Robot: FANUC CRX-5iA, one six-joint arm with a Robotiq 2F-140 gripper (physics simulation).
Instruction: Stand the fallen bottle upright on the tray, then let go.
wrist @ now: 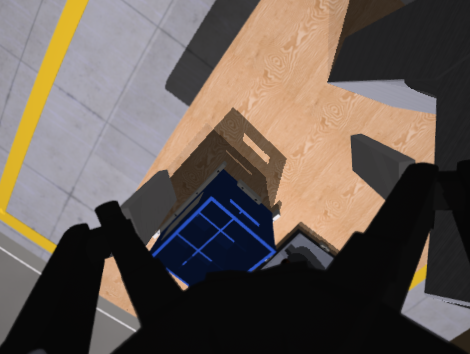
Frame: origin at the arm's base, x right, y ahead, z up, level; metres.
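Seen in the pictures: gripper, fingertip midpoint: (257,169).
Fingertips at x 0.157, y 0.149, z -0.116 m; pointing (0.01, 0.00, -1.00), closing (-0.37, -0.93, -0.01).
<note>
Pixels of each thing's middle, then the offset from my fingertips to it. "*": a spot on its surface instead. Level surfaces: height alone.
- wooden table, surface height: dz -0.437 m
- grey surface with a dark edge, surface spot: (300,231) * dx -0.341, dy +0.072, dz -0.427 m
- blue crate, body centre: (209,239) dx -0.193, dy +0.265, dz -0.349 m
My gripper (257,169) is open and empty, its two grey fingertips wide apart above the wooden table (310,135). No bottle can be made out in the wrist view. A grey surface with a dark edge (300,231) shows in part at the lower middle, right of a blue crate. A dark curved shape (300,251) lies on it; I cannot tell whether it is a shadow or an object. I cannot tell whether this surface is the tray. The black gripper body hides the lower part of the view.
The blue crate (225,187) with thin dividers stands between the fingertips, nearer the left one, and casts a shadow on the table. A large dark structure (395,55) stands at the upper right. The table's edge runs along the left, with grey floor (100,75) beyond.
</note>
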